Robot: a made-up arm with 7 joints. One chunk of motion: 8 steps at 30 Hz.
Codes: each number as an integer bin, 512 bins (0 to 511) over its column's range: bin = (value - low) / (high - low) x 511, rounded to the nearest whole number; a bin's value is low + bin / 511 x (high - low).
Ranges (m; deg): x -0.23..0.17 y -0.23..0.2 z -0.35..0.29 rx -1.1..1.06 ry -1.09..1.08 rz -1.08..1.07
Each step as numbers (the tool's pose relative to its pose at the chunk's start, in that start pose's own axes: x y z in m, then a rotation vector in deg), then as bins.
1 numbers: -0.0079 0.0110 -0.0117 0.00 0.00 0.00
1 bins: 284 286 270 260 257 257
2 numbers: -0.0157 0.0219 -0.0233 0.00 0.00 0.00
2 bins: 274 299 261 260 257 257
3 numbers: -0.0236 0.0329 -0.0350 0.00 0.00 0.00
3 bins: 264 312 252 260 257 257
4 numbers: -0.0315 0.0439 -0.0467 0.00 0.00 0.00
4 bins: 254 325 242 260 257 257
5 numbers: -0.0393 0.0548 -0.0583 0.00 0.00 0.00
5 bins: 244 338 233 260 257 257
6 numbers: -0.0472 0.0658 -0.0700 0.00 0.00 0.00
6 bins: 234 352 224 260 257 257
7 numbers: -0.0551 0.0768 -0.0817 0.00 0.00 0.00
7 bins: 223 365 214 260 257 257
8 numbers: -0.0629 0.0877 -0.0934 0.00 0.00 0.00
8 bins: 213 378 205 260 257 257
